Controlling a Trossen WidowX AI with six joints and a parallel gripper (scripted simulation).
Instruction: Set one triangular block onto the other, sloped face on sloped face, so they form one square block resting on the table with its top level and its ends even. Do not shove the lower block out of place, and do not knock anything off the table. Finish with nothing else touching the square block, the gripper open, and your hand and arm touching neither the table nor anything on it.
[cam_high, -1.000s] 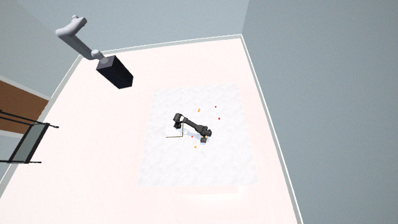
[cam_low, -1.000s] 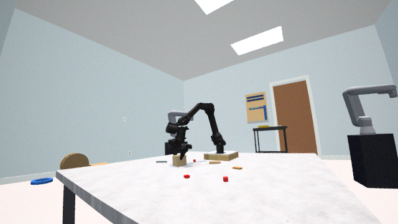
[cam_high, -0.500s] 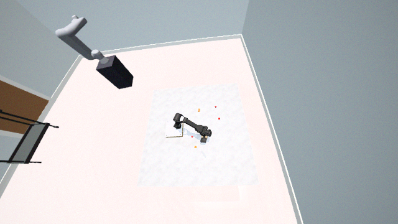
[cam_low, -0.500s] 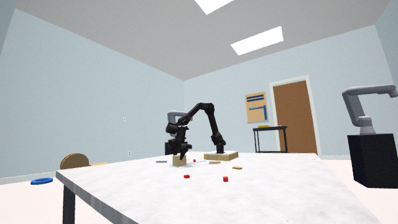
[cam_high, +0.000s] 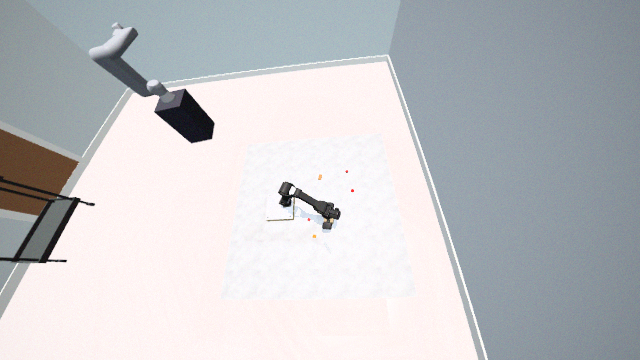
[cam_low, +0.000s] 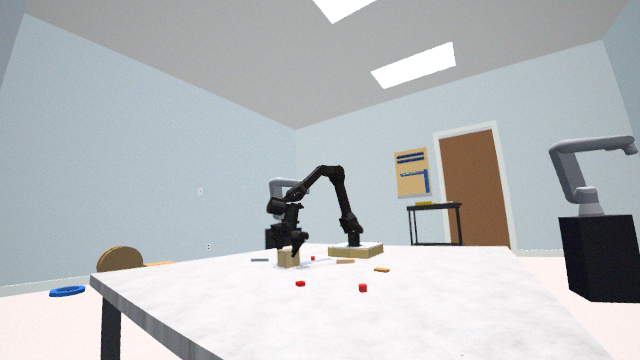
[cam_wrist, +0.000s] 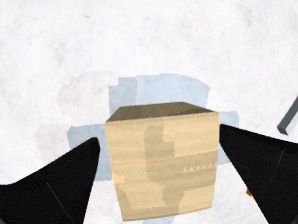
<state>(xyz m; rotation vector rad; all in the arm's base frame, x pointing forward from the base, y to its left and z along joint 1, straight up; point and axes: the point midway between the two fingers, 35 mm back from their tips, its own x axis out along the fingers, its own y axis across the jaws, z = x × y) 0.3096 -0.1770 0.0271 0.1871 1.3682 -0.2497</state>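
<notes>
Right now the triangular block is 10 mm above my gripper tip. The rest, counted from my gripper tip: grey bar: 60 mm behind, 190 mm to the right, 30 mm below; then tan slab: 140 mm behind, 200 mm to the left, 30 mm below.
</notes>
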